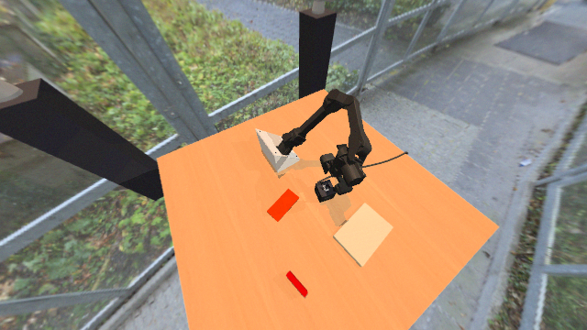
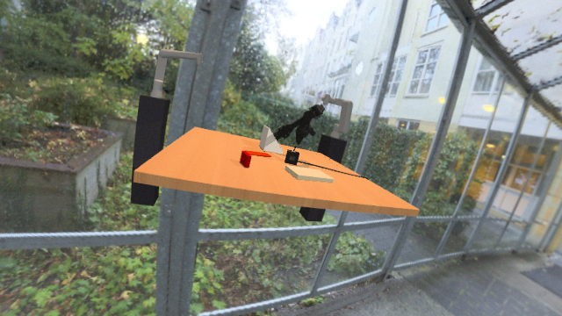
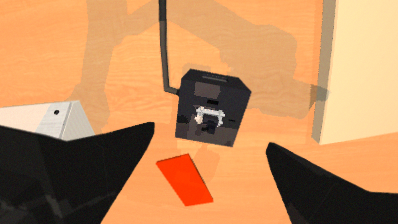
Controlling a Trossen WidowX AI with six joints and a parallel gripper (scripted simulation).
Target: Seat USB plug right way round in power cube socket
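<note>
Right now my gripper tip is 4 cm above the grey USB plug and 1 cm to the left of it. From my gripper tip the other things lie so: red bar 35 cm to the right, 21 cm ahead, 10 cm below.
</note>
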